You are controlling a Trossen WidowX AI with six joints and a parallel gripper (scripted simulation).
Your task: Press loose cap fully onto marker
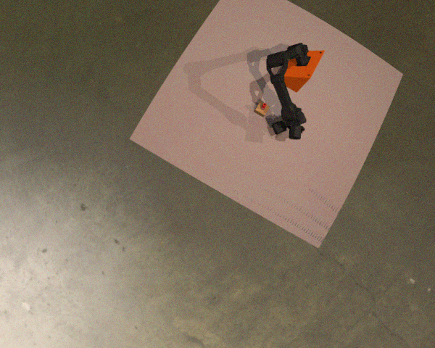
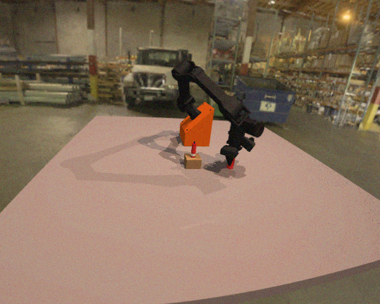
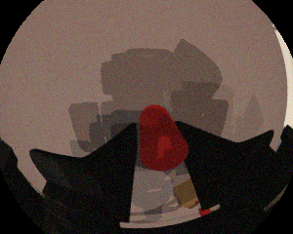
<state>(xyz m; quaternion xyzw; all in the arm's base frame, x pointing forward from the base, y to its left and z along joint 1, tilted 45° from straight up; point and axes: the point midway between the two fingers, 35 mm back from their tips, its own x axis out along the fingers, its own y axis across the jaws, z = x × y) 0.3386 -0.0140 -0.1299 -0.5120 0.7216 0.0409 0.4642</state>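
Right now my gripper tip is 3 cm past the holder block and 16 cm to the left of it. The rest, counted from my gripper tip: red cap: 1 cm above.
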